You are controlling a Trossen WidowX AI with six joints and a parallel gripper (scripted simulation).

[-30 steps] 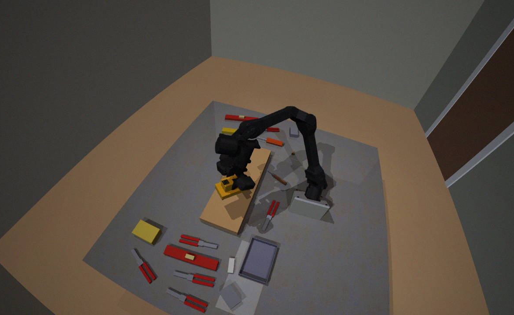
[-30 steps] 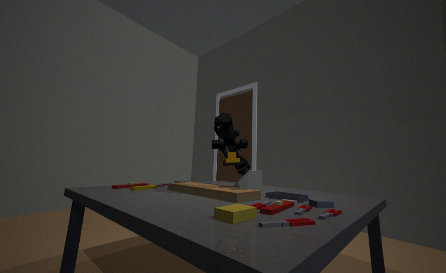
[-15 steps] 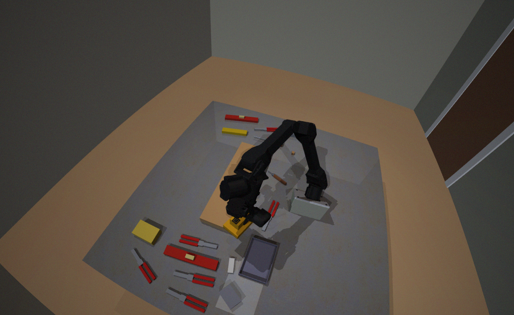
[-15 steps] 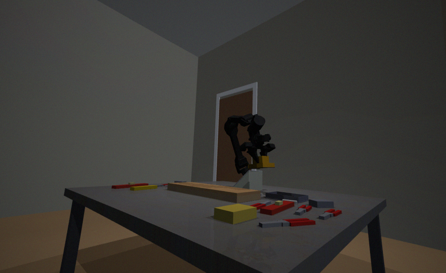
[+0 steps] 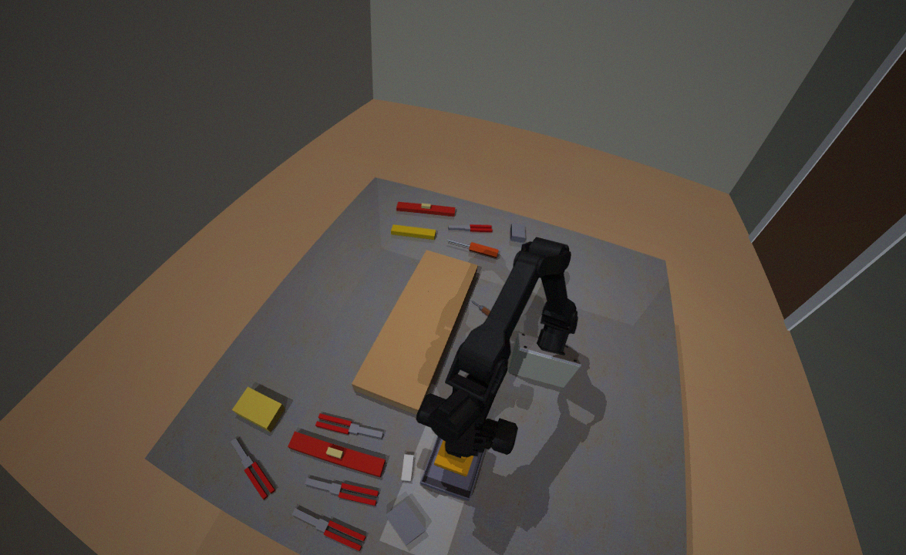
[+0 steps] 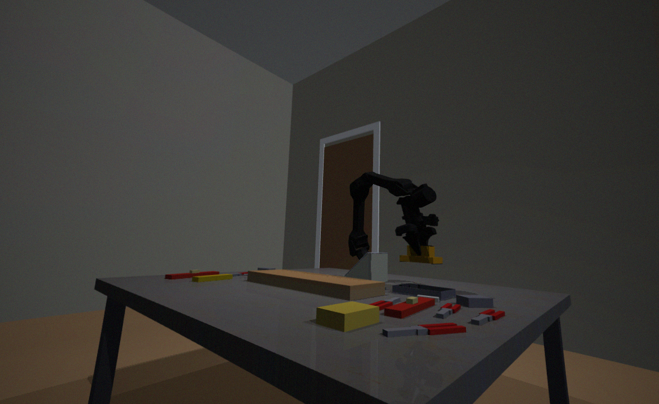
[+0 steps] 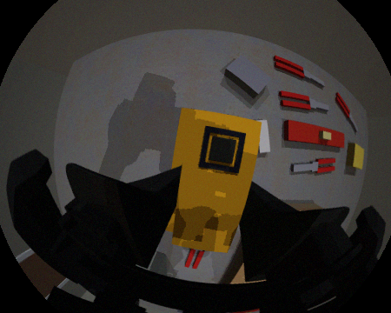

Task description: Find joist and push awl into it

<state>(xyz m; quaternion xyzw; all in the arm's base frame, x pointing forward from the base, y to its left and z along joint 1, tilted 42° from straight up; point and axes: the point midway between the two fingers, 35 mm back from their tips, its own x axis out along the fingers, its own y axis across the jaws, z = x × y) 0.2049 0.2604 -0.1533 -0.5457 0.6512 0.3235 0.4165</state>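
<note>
My gripper tip is now 110 mm above the grey tray. From my gripper tip the other things lie so: yellow stud finder: 20 mm above, 10 mm to the left; white piece: 120 mm below, 100 mm ahead, 40 mm to the left; awl: 450 mm to the right, 120 mm below, 20 mm behind.
</note>
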